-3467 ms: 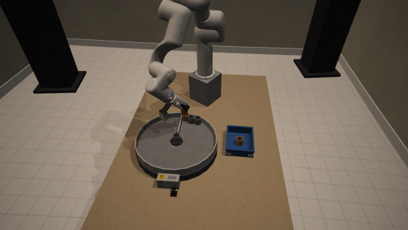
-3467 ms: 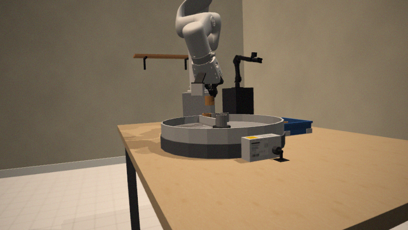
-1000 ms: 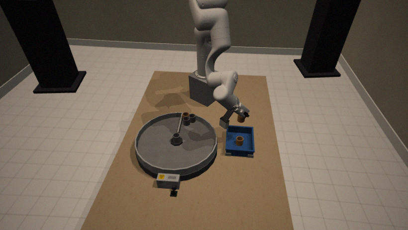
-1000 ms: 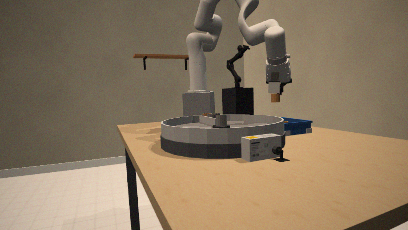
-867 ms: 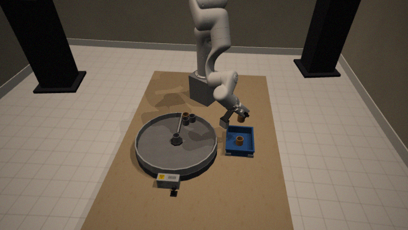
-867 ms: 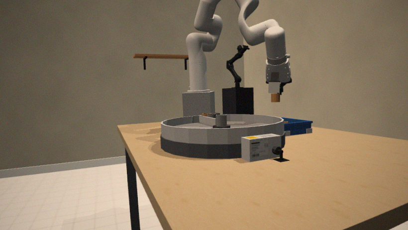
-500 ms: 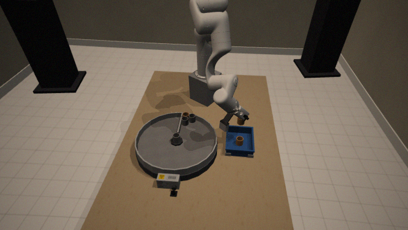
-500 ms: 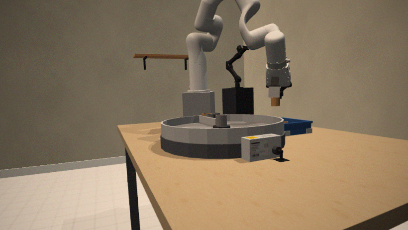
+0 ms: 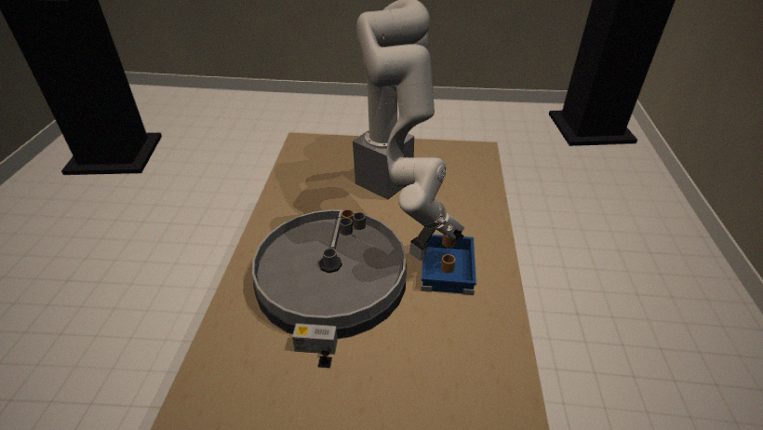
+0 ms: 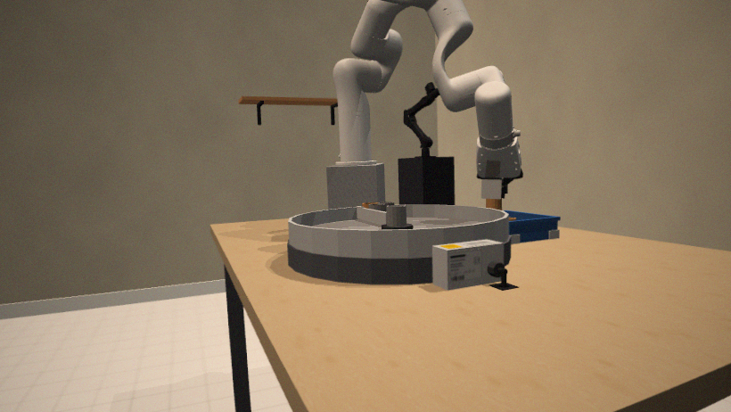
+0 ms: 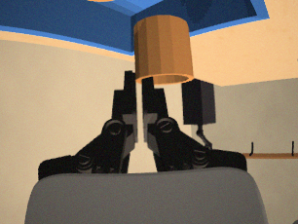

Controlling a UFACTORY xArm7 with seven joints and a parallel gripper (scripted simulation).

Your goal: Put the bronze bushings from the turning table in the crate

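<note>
Right now the blue crate is 4 cm ahead of my hand, 2 cm to the right of it and 9 cm below it. The rest, counted from my hand: grey turning table (5 cm ahead, 35 cm to the right, 6 cm below).
</note>
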